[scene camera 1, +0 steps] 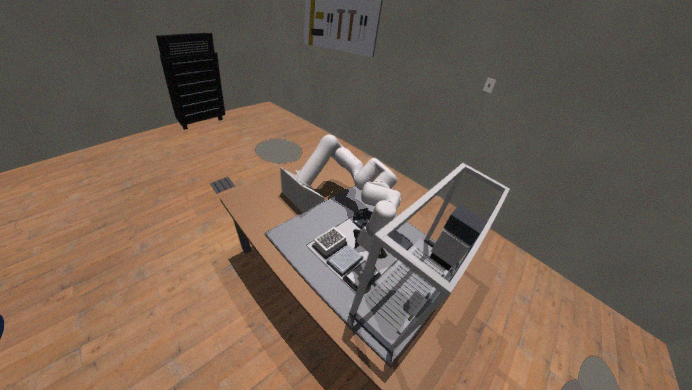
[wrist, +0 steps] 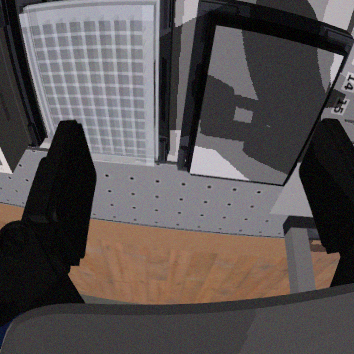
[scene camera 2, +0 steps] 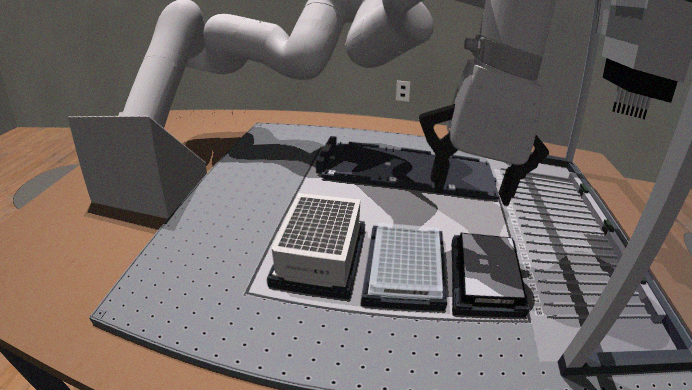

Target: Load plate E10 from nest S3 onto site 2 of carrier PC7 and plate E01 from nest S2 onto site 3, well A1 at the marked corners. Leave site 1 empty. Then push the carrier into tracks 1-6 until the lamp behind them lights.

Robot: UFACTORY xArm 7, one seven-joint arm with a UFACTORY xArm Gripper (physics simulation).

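Frame: origin at the arm's base, x ahead, y left, z up, level; millimetres.
Seen in the pictures: gripper, fingertip midpoint: (scene camera 1: 364, 253) (wrist: 202, 144) (scene camera 2: 471, 194); arm's base at its link origin: (scene camera 1: 302, 182) (scene camera 2: 137, 139).
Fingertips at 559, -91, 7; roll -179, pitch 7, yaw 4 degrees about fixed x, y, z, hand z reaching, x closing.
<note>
Pixels of each thing's top centre, then the offset from my fingertips to it, as dx, dy, dz. "spot": a spot on its surface instead. Level surfaces: height alone.
- clear plate at its top centre: (wrist: 91, 96) (scene camera 2: 408, 254) (scene camera 1: 345, 257) -69, -35, -73
- long black carrier at its top centre: (scene camera 2: 414, 157) (scene camera 1: 382, 229) -69, +233, -69
- track deck at its surface level: dz -99
- tall white plate at its top centre: (scene camera 2: 318, 223) (scene camera 1: 330, 238) -179, -30, -46
- frame post at a spot on its surface: (scene camera 2: 645, 235) spot: +121, -195, +91
- pipetting head at its top centre: (scene camera 2: 640, 68) (scene camera 1: 447, 251) +267, +94, +195
A clear plate (scene camera 1: 345, 259) (scene camera 2: 407, 260) (wrist: 95, 75) sits in the middle nest. A dark, flat-topped plate (scene camera 2: 492, 265) (wrist: 270, 110) sits in the right nest, nearest the tracks. Their labels are too small to read. The long black carrier (scene camera 2: 415, 170) lies behind the nests with no plate on it, its right end near the track deck (scene camera 2: 560, 240). My gripper (scene camera 2: 472, 194) (wrist: 202, 144) is open and empty. In the scene camera 2 view its fingers overlap the carrier's right end and the deck's edge. In the wrist view the dark plate shows between and beyond the fingers.
A tall white plate (scene camera 1: 330, 240) (scene camera 2: 317, 225) marked E07 stands in the left nest. A frame post (scene camera 2: 645, 235) (wrist: 301, 260) rises at the front right. A pipetting head (scene camera 2: 640, 82) hangs at the right. Small dark green parts (scene camera 2: 584, 188) sit behind the tracks.
</note>
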